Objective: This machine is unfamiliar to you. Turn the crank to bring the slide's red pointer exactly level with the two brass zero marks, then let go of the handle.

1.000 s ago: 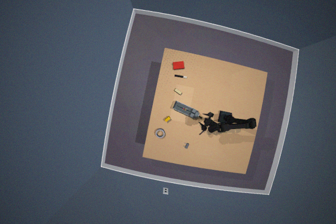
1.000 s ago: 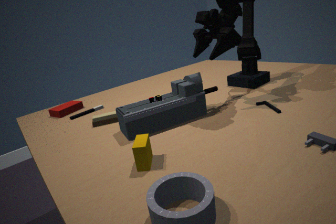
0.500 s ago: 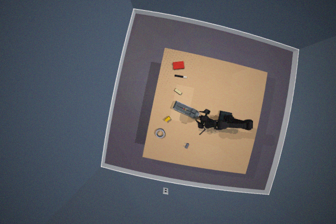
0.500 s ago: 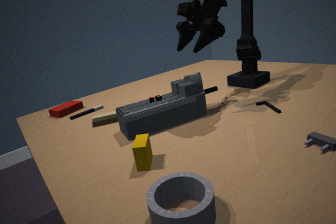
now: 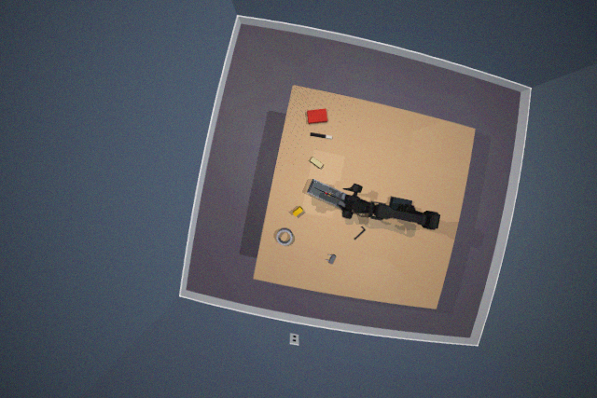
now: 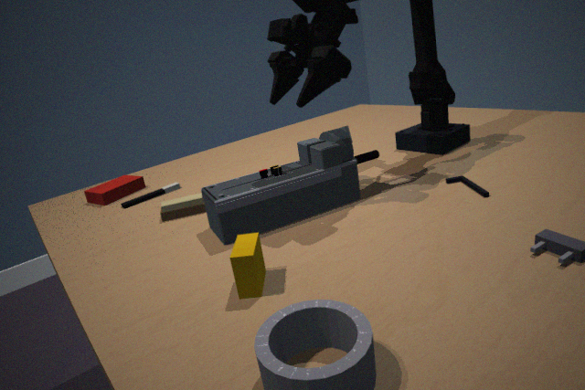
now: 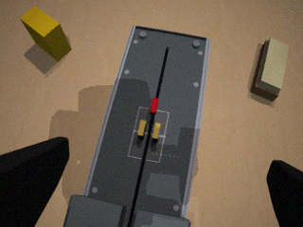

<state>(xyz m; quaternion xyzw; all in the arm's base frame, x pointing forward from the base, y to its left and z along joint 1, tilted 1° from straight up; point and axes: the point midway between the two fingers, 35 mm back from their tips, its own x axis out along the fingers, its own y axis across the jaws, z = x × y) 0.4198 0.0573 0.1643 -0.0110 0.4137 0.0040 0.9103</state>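
My gripper tip is now 14 cm past the black crank handle, 4 cm to the right of it and 13 cm above it. Round my gripper tip: red pointer (7 cm ahead, 1 cm to the left, 10 cm below); yellow block (18 cm ahead, 18 cm to the left, 16 cm below); tan block (18 cm ahead, 14 cm to the right, 17 cm below).
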